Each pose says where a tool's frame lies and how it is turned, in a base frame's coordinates. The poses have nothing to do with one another.
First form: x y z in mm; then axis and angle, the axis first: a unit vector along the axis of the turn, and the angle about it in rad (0 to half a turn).
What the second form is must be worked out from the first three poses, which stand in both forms.
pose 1, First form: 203.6 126.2 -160.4 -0.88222 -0.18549 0.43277 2.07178
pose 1, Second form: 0.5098 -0.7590 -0.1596 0.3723 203.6 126.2 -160.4
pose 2, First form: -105.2 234.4 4.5 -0.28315 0.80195 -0.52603 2.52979
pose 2, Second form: 0.3012 -0.2700 0.7647 -0.5016 -105.2 234.4 4.5
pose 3, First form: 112.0 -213.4 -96.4 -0.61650 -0.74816 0.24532 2.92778
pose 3, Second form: 0.1067 -0.6130 -0.7439 0.2439 112.0 -213.4 -96.4
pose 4, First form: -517.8 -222.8 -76.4 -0.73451 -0.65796 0.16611 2.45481
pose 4, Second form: 0.3367 -0.6916 -0.6195 0.1564 -517.8 -222.8 -76.4
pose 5, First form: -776.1 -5.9 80.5 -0.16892 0.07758 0.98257 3.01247
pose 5, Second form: 0.0645 -0.1686 0.0774 0.9805 -776.1 -5.9 80.5
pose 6, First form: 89.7 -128.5 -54.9 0.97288 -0.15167 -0.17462 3.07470
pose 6, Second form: 0.0334 0.9723 -0.1516 -0.1745 89.7 -128.5 -54.9
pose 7, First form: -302.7 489.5 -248.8 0.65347 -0.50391 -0.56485 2.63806
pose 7, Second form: 0.2491 0.6329 -0.4880 -0.5470 -302.7 489.5 -248.8
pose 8, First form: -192.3 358.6 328.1 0.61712 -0.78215 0.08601 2.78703
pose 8, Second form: 0.1764 0.6074 -0.7699 0.0847 -192.3 358.6 328.1
